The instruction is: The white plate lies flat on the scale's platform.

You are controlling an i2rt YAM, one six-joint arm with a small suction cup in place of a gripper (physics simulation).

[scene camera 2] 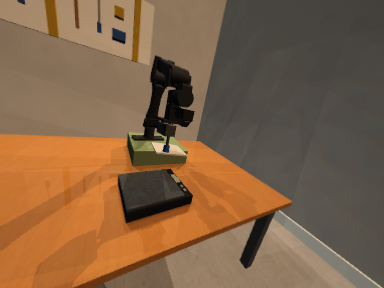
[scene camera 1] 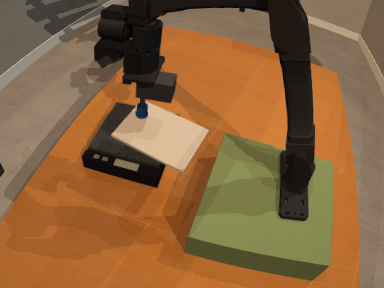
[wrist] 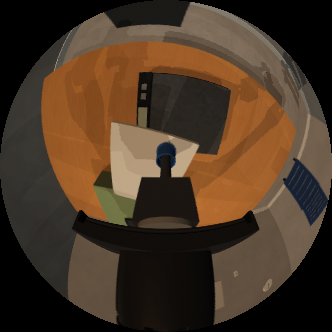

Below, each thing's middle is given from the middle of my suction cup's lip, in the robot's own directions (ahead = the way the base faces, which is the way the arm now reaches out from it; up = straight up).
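The black scale (scene camera 1: 105, 154) is 4 cm ahead of my suction cup, 5 cm to the right of it and 15 cm below it. With the white plate (scene camera 1: 168, 138), it's my suction cup that is 4 cm to the right of the plate, 5 cm past it and 2 cm above it.
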